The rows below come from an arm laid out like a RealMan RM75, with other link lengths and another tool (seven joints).
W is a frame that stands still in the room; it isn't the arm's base.
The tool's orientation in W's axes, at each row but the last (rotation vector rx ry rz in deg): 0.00 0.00 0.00; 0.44 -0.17 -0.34; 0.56 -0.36 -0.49; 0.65 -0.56 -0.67; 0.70 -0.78 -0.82; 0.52 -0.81 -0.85; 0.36 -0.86 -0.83; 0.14 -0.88 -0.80; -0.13 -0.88 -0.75; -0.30 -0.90 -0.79; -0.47 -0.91 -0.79; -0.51 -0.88 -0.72
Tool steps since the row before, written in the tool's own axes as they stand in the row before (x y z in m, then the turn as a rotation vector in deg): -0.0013 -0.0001 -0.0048 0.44 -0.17 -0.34; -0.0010 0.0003 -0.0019 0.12 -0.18 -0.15; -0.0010 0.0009 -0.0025 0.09 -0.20 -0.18; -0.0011 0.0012 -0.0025 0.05 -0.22 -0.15; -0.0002 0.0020 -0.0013 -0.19 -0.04 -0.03; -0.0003 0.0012 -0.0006 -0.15 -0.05 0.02; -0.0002 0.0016 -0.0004 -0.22 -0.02 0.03; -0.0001 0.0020 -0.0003 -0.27 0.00 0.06; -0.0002 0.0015 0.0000 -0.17 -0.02 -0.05; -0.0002 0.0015 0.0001 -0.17 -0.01 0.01; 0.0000 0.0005 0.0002 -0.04 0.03 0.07; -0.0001 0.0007 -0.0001 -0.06 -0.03 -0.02
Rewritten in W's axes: -0.0013 -0.0001 -0.0048 0.44 -0.17 -0.34; -0.0010 0.0003 -0.0019 0.12 -0.18 -0.15; -0.0010 0.0009 -0.0025 0.09 -0.20 -0.18; -0.0011 0.0012 -0.0025 0.05 -0.22 -0.15; -0.0002 0.0020 -0.0013 -0.19 -0.04 -0.03; -0.0003 0.0012 -0.0006 -0.15 -0.05 0.02; -0.0002 0.0016 -0.0004 -0.22 -0.02 0.03; -0.0001 0.0020 -0.0003 -0.27 0.00 0.06; -0.0002 0.0015 0.0000 -0.17 -0.02 -0.05; -0.0002 0.0015 0.0001 -0.17 -0.01 0.01; 0.0000 0.0005 0.0002 -0.04 0.03 0.07; -0.0001 0.0007 -0.0001 -0.06 -0.03 -0.02
